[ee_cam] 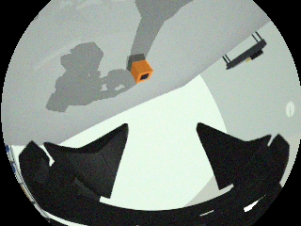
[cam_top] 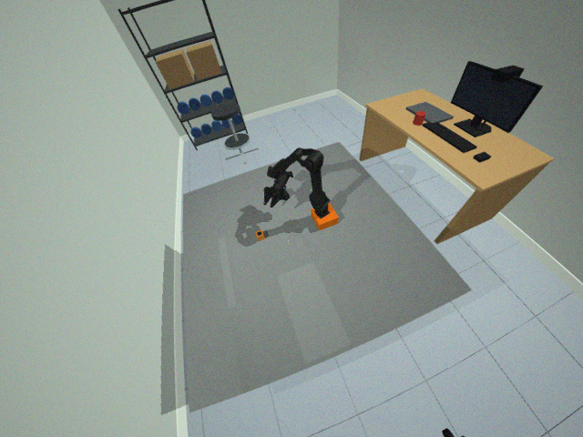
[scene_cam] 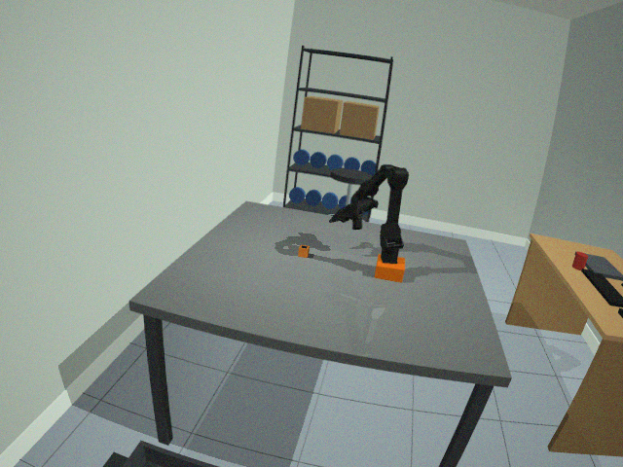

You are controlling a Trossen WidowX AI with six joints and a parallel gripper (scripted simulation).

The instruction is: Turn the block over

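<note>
My gripper tip is now 11 cm short of the orange block, 5 cm to the right of it and 13 cm above it.
</note>
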